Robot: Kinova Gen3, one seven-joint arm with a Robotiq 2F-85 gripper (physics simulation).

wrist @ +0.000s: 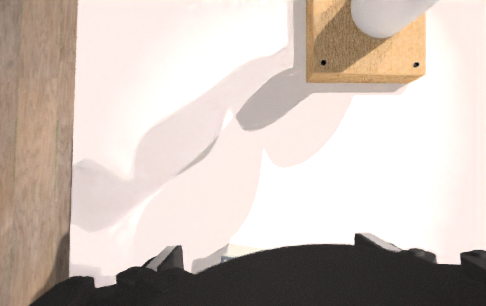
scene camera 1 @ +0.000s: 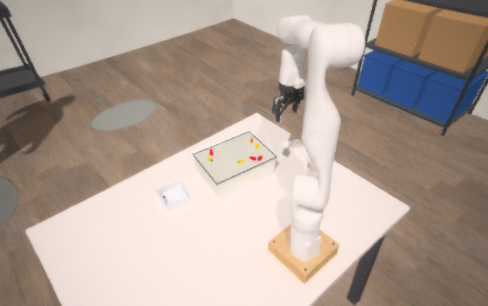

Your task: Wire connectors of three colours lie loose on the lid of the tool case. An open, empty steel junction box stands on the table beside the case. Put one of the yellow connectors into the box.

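Where they show: gripper, between the fingertips: (scene camera 1: 287, 117); arm's base, origin of its link: (wrist: 380, 8) (scene camera 1: 303, 248).
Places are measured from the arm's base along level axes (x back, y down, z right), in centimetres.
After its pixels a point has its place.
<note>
In the scene view the tool case (scene camera 1: 245, 180) @[y 1.6, x -39.7, z 1.3 cm] stands near the back of the table. On its lid (scene camera 1: 227, 150) @[y -3.9, x -55.1, z 1.7 cm] lie three yellow connectors (scene camera 1: 210, 159) @[y -5.0, x -52.8, z -8.0 cm] (scene camera 1: 241, 161) @[y -4.7, x -44.8, z 2.7 cm] (scene camera 1: 257, 146) @[y -4.9, x -49.2, z 13.8 cm], three red ones (scene camera 1: 211, 152) @[y -5.3, x -56.3, z -5.6 cm] (scene camera 1: 252, 158) @[y -4.7, x -43.9, z 7.7 cm] (scene camera 1: 260, 158) @[y -5.3, x -41.5, z 10.2 cm] and an orange one (scene camera 1: 251, 140) @[y -5.0, x -54.1, z 13.7 cm]. The pale, empty junction box (scene camera 1: 180, 203) @[y 3.9, x -44.8, z -26.6 cm] stands left of the case, open upward. My gripper (scene camera 1: 287, 114) @[y -30.8, x -31.6, z 14.6 cm] (wrist: 268, 259) @[y -30.8, x -31.6, z 14.6 cm] is open and empty, high up beyond the case's right back corner. In the wrist view a small strip of the case (wrist: 245, 248) @[y 3.2, x -39.8, z 14.2 cm] shows above the dark gripper body; the connectors and junction box do not show there.
The arm's wooden base (scene camera 1: 280, 248) @[y 0.3, x -4.3, z -6.6 cm] (wrist: 340, 65) @[y 0.1, x -9.7, z 4.7 cm] stands on the table (scene camera 1: 125, 240) @[y 5.3, x -40.7, z -50.4 cm] (wrist: 150, 30) @[y 5.3, x -7.1, z 35.9 cm], in front of the case and to its right. Brown boxes (scene camera 1: 406, 27) and blue bins (scene camera 1: 437, 95) stand on a shelf unit beyond the table. A dark rack (scene camera 1: 20, 82) stands at the far left.
</note>
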